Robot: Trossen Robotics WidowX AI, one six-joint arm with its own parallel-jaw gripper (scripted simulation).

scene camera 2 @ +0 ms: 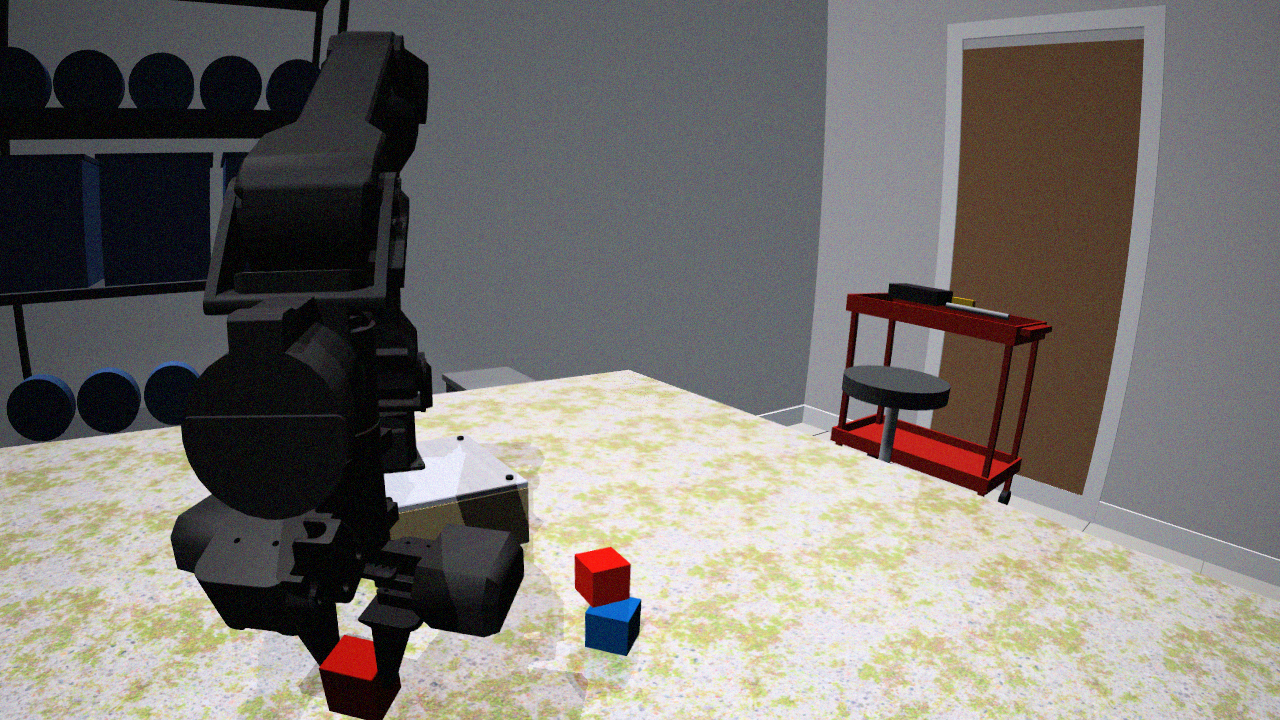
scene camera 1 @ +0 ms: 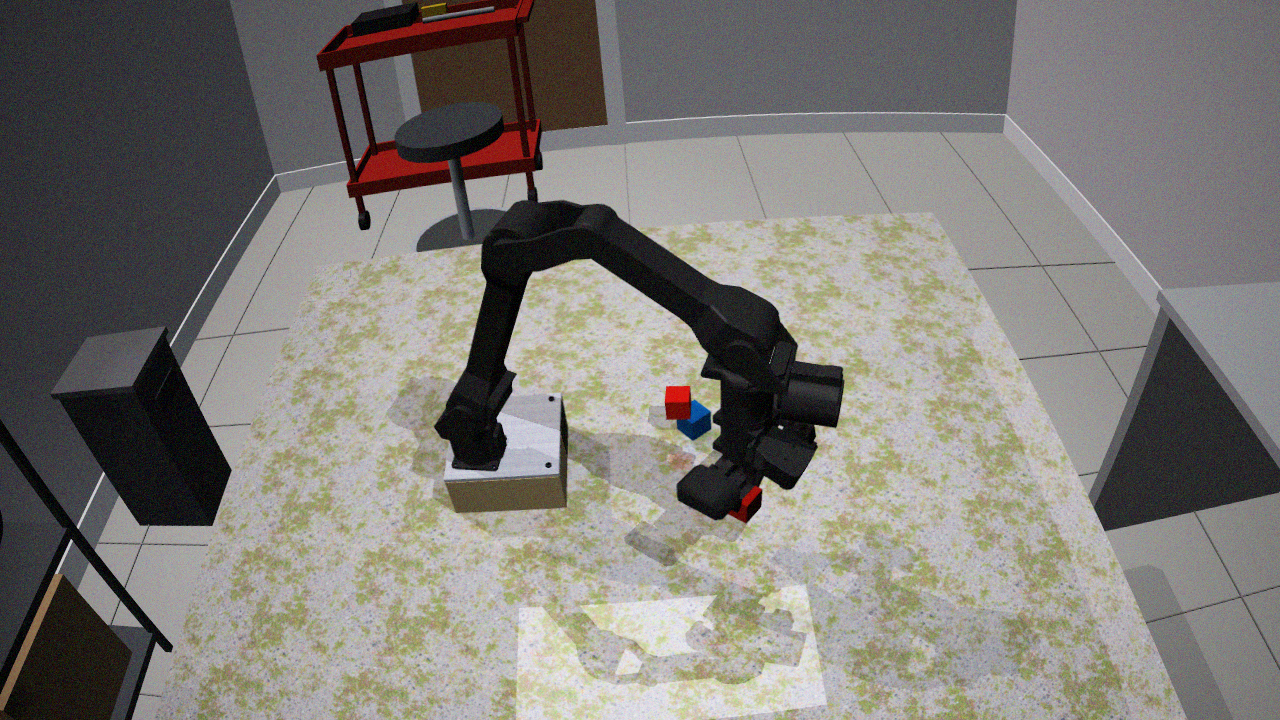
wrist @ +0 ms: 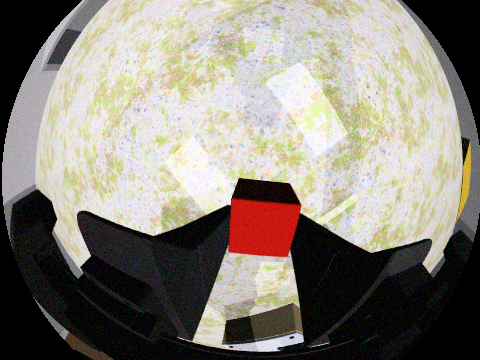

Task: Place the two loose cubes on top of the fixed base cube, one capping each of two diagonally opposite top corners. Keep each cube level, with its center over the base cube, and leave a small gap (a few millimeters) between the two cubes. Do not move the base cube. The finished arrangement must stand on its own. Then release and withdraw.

My gripper (scene camera 2: 361, 678) holds a red cube (wrist: 264, 214). Also in view: a blue cube (scene camera 2: 613, 628) and a red cube (scene camera 2: 602, 576).
The blue cube is seen too in scene camera 1 (scene camera 1: 700, 422). My gripper shows as well in scene camera 1 (scene camera 1: 743, 501) and in the wrist view (wrist: 262, 215). The wrist view does not show the blue cube, which is hidden by my gripper.
